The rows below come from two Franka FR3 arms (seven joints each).
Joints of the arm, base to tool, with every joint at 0 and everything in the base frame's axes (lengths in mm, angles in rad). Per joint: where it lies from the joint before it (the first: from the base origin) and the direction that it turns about. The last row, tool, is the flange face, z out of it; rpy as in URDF.
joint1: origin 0 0 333 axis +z
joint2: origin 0 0 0 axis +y
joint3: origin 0 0 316 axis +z
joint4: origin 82.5 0 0 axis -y
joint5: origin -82.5 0 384 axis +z
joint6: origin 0 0 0 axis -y
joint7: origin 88 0 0 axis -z
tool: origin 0 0 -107 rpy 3.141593 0 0
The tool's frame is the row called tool.
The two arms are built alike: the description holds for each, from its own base.
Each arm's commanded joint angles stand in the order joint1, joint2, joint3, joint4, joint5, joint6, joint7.
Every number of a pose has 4 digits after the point. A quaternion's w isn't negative.
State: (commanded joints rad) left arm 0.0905 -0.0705 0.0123 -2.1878 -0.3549 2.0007 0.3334; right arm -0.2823 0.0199 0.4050 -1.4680 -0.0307 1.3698 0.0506
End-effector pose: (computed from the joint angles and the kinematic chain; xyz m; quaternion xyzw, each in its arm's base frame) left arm 0.5074 0.0312 0.4117 0.9856 -0.0308 -0.0222 0.1650; right arm 0.5356 0.0598 0.6456 0.9977 0.0340 -0.0570 0.0163
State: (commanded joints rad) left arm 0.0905 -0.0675 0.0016 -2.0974 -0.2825 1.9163 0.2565; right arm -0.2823 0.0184 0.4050 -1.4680 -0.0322 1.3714 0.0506
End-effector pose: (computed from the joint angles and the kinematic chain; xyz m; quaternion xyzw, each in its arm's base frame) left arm 0.5180 0.0280 0.4439 0.9896 -0.0262 -0.0329 0.1374; right arm 0.5354 0.0597 0.6464 0.9977 0.0339 -0.0554 0.0172
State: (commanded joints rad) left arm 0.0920 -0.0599 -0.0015 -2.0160 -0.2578 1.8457 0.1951; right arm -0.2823 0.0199 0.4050 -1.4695 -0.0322 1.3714 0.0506
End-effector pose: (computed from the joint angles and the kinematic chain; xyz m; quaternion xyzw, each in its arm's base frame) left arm 0.5266 0.0275 0.4719 0.9910 -0.0102 -0.0369 0.1281; right arm 0.5358 0.0596 0.6450 0.9977 0.0339 -0.0569 0.0170
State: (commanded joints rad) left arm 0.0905 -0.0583 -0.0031 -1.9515 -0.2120 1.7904 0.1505; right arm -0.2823 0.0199 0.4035 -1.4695 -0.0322 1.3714 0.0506
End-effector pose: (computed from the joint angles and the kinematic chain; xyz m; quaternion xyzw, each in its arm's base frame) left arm 0.5310 0.0285 0.4962 0.9935 -0.0030 -0.0386 0.1072; right arm 0.5359 0.0588 0.6450 0.9977 0.0332 -0.0569 0.0170
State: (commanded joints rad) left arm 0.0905 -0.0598 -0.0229 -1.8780 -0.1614 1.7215 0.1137; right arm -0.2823 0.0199 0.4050 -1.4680 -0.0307 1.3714 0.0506
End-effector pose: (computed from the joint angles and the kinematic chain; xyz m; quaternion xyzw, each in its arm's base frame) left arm 0.5333 0.0210 0.5255 0.9957 -0.0070 -0.0409 0.0824; right arm 0.5358 0.0598 0.6457 0.9977 0.0340 -0.0562 0.0162
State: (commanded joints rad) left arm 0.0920 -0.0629 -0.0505 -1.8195 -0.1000 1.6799 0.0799; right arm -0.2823 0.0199 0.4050 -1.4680 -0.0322 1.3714 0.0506
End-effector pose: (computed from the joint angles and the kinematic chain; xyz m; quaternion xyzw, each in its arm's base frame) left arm 0.5347 0.0119 0.5507 0.9981 -0.0117 -0.0353 0.0501; right arm 0.5358 0.0596 0.6457 0.9977 0.0339 -0.0562 0.0169
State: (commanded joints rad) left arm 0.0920 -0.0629 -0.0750 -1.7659 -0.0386 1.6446 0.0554; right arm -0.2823 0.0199 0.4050 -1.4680 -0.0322 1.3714 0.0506
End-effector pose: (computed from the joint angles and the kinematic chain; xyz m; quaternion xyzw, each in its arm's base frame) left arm 0.5357 0.0042 0.5727 0.9993 -0.0171 -0.0286 0.0179; right arm 0.5358 0.0596 0.6457 0.9977 0.0339 -0.0562 0.0169
